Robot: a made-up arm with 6 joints. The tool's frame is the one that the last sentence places.
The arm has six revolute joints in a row. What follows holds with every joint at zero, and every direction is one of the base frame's.
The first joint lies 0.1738 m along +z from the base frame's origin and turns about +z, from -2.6 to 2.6 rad.
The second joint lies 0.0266 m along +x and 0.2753 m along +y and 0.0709 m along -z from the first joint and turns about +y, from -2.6 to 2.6 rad.
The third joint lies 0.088 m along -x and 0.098 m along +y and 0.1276 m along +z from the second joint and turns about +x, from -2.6 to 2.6 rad.
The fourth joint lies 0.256 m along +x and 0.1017 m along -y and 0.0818 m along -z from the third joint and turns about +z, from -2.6 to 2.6 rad.
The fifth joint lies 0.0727 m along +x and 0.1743 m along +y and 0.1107 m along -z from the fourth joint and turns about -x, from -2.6 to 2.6 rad.
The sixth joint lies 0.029 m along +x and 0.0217 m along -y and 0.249 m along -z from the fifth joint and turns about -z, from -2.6 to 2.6 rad.
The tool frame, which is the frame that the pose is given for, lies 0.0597 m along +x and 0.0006 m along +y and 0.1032 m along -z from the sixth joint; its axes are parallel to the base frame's.
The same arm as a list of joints. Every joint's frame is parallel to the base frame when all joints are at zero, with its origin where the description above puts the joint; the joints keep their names.
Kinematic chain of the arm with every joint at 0, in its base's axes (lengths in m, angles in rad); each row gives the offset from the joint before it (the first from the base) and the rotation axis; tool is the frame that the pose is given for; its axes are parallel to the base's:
joint 1: xyz 0 0 0.1738 axis +z
joint 2: xyz 0.0266 0.2753 -0.0709 axis +y
joint 3: xyz -0.088 0.098 0.1276 axis +x
joint 4: xyz 0.256 -0.1017 -0.0818 axis +z
joint 5: xyz 0.0727 0.1743 -0.1107 axis -x
joint 6: xyz 0.029 -0.0217 -0.249 axis -z
tool: xyz 0.0597 0.0006 -0.1032
Joint limits (rad, base to tool): -2.6..2.6 -2.6..2.6 -2.6..2.6 -2.6..2.6 -2.6..2.6 -2.6..2.6

